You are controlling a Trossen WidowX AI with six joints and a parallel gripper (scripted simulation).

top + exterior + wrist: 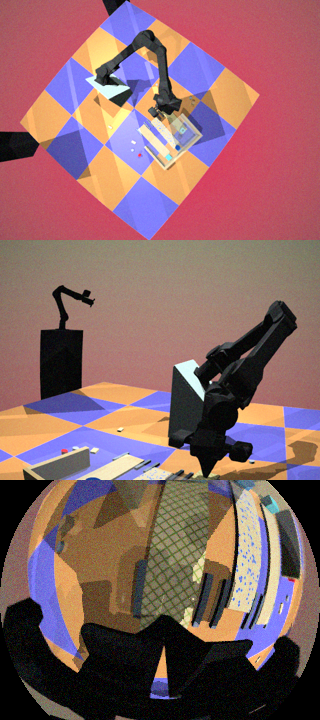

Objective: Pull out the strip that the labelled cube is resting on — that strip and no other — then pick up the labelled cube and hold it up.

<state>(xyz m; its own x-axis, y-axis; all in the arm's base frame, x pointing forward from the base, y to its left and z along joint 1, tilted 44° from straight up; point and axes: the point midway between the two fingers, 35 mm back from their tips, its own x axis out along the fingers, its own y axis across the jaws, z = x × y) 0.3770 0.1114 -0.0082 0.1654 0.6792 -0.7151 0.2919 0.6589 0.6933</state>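
My gripper tip is now 9 cm short of the strip and 3 cm to the left of it. Round my gripper tip: blue cylinder: 22 cm ahead, 18 cm to the right, 6 cm above; then small red piece: 35 cm to the right, 4 cm ahead, 1 cm above; then labelled cube: 19 cm ahead, 7 cm to the right, 2 cm above.
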